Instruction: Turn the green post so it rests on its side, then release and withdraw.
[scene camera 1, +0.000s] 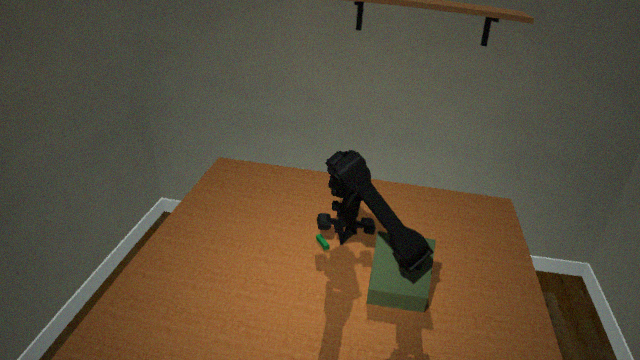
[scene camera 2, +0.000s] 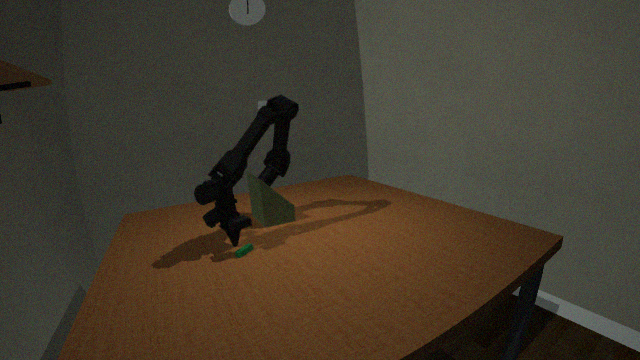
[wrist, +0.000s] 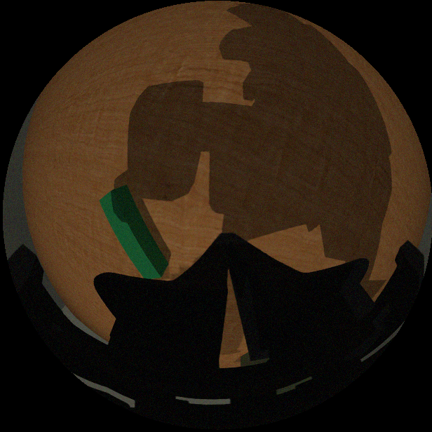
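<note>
The green post (scene camera 1: 322, 242) (scene camera 2: 244, 250) (wrist: 132, 237) lies on its side on the wooden table. My gripper (scene camera 1: 342, 242) (scene camera 2: 235, 244) (wrist: 226, 239) is shut with its tips together and nothing between them, pointing down. In scene camera 1 the tips are a little to the right of the post, with a gap between them. In the wrist view the post lies left of the fingertips, and its near end comes close to the dark outline of the left finger.
A green wedge-shaped block (scene camera 1: 400, 280) (scene camera 2: 270, 206) stands on the table (scene camera 1: 225, 280) (scene camera 2: 350, 280) beside the gripper, under the arm's base. A wall shelf (scene camera 1: 450, 7) (scene camera 2: 22, 75) hangs above the table's level. The arm's shadow falls across the table around the post.
</note>
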